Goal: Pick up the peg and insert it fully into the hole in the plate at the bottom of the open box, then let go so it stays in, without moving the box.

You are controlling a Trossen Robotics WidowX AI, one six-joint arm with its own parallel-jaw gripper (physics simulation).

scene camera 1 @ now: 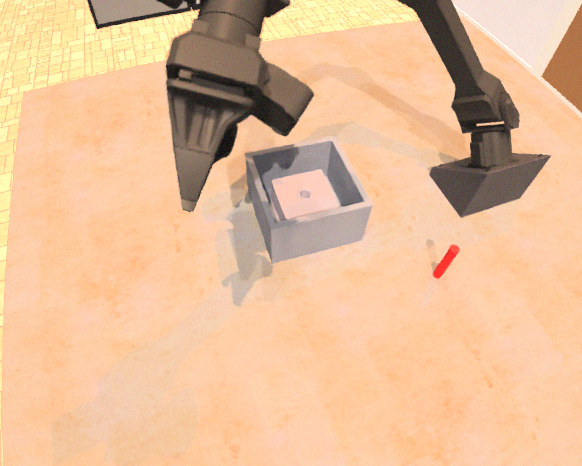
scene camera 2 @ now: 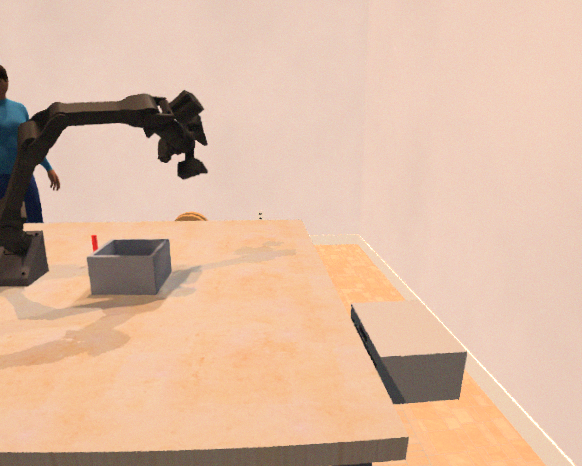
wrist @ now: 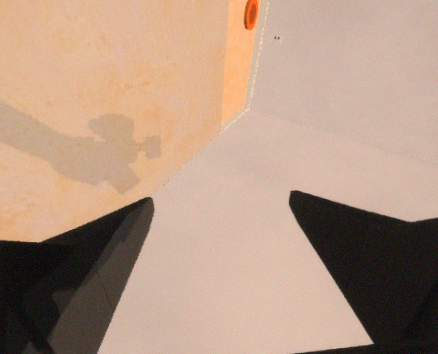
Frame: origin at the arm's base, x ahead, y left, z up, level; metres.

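Seen in the pictures: gripper, between the fingertips: (scene camera 1: 187,206) (scene camera 2: 206,158) (wrist: 222,200); arm's base, origin of its link: (scene camera 1: 493,164) (scene camera 2: 18,244).
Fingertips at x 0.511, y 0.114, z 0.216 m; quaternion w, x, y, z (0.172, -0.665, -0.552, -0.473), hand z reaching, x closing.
Pixels of each thing's top centre, then the offset from my fingertips to it.
- red peg, centre of its top: (scene camera 1: 454,248) (scene camera 2: 94,235) dx -0.350, dy +0.009, dz -0.226 m
- grey open box, centre of its top: (scene camera 1: 306,177) (scene camera 2: 130,247) dx -0.180, dy -0.174, dz -0.209 m
- pale plate, centre of its top: (scene camera 1: 304,192) dx -0.180, dy -0.174, dz -0.246 m
The red peg (scene camera 1: 446,261) (scene camera 2: 94,243) stands upright on the table, between the arm's base and the viewer in scene camera 1 and behind the box in scene camera 2. The grey open box (scene camera 1: 320,236) (scene camera 2: 122,275) stands on the table. The pale plate (scene camera 1: 320,184) with a small round hole lies at its bottom; the hole shows no peg in it. My gripper (scene camera 1: 192,200) (scene camera 2: 205,158) (wrist: 222,200) is open and empty, high above the table and out past the box, away from the peg. The peg and box do not show in the wrist view.
The arm's dark base (scene camera 1: 492,187) (scene camera 2: 32,260) stands on the table near the peg. The arm's links reach high over the box. Beyond the table's edge are a grey block (scene camera 2: 425,377) and a person in blue (scene camera 2: 11,125) behind the arm.
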